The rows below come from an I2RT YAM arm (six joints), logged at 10 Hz.
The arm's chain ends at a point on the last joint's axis. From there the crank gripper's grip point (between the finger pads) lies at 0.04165 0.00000 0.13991 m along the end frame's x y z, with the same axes.
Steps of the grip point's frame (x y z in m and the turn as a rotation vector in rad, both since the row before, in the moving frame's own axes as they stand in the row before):
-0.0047 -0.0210 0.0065 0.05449 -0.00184 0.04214
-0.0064 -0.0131 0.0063 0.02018 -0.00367 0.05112
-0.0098 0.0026 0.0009 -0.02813 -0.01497 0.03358
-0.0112 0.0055 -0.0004 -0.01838 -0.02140 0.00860
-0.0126 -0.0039 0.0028 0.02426 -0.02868 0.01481
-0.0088 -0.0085 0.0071 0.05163 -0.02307 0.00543
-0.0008 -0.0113 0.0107 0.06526 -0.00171 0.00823
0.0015 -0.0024 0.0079 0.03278 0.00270 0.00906
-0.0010 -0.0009 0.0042 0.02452 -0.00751 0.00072
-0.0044 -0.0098 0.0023 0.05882 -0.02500 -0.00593
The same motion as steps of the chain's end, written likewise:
-0.0046 -0.0151 0.0066 0.05449 -0.00184 0.04214
-0.0059 -0.0124 0.0062 0.02018 -0.00367 0.05112
-0.0076 -0.0027 0.0004 -0.02813 -0.01497 0.03358
-0.0082 0.0026 -0.0012 -0.01838 -0.02140 0.00860
-0.0086 -0.0011 0.0017 0.02426 -0.02868 0.01481
-0.0056 -0.0015 0.0064 0.05163 -0.02307 0.00543
-0.0006 -0.0025 0.0109 0.06526 -0.00171 0.00823
0.0011 0.0018 0.0081 0.03278 0.00270 0.00906
0.0001 0.0025 0.0039 0.02452 -0.00751 0.00072
-0.0009 -0.0013 0.0016 0.05882 -0.02500 -0.00593

